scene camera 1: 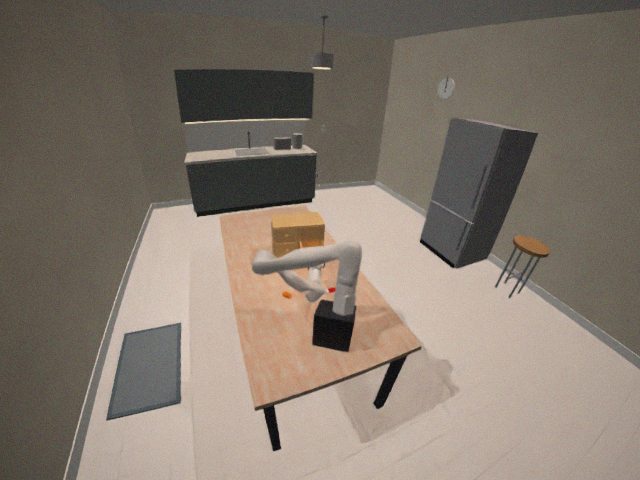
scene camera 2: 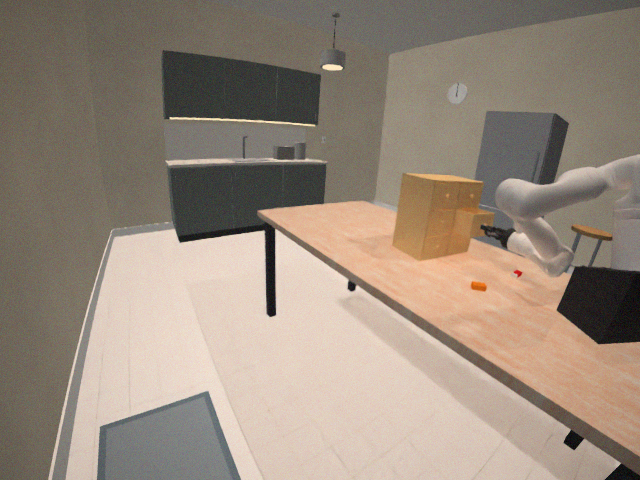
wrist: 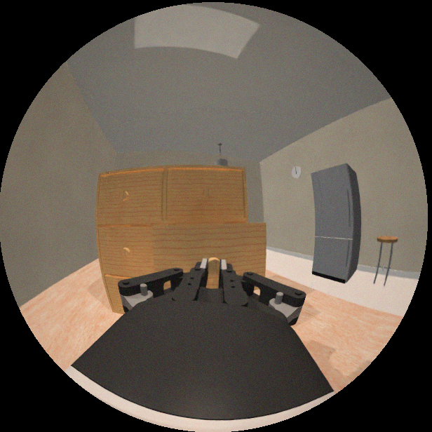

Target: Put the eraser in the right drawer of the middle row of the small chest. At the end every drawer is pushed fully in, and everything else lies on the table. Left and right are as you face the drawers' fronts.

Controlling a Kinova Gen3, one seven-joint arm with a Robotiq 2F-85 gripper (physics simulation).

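Places are measured from the arm's base along level axes (x ahead, y left, z up), in millimetres.
Where they show: gripper, fingertip midpoint: (scene camera 2: 482, 226); arm's base, link origin: (scene camera 1: 342, 310) (scene camera 2: 629, 270).
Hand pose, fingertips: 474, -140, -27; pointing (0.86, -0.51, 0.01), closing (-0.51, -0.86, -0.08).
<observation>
Each offset is from my fingertips to the centre of the thing, as dx, dy, dz. Level surfaces: height alone.
The small wooden chest @(+197, +10, +1) (scene camera 1: 297, 221) (scene camera 2: 413, 217) (wrist: 132, 210) stands on the table. Its right middle-row drawer (scene camera 1: 311, 243) (scene camera 2: 471, 223) (wrist: 210, 242) is pulled out; the other drawers that show look shut. My gripper (scene camera 2: 483, 227) (wrist: 213, 266) is shut on this drawer's knob, in front of the drawer face. In scene camera 1 the arm hides the fingers. A small red-and-white block @(-176, -15, -155) (scene camera 1: 331, 290) (scene camera 2: 517, 273), which looks like the eraser, lies on the table near the arm's base. The drawer's inside is hidden in the wrist view.
A small orange cylinder @(-87, +231, -153) (scene camera 1: 287, 295) (scene camera 2: 478, 286) lies on the table @(dz -161) (scene camera 1: 279, 356) (scene camera 2: 330, 232), left of the red-and-white block. The arm's black base block (scene camera 1: 333, 326) (scene camera 2: 599, 304) stands behind the gripper. The forearm passes above the table between base and chest.
</observation>
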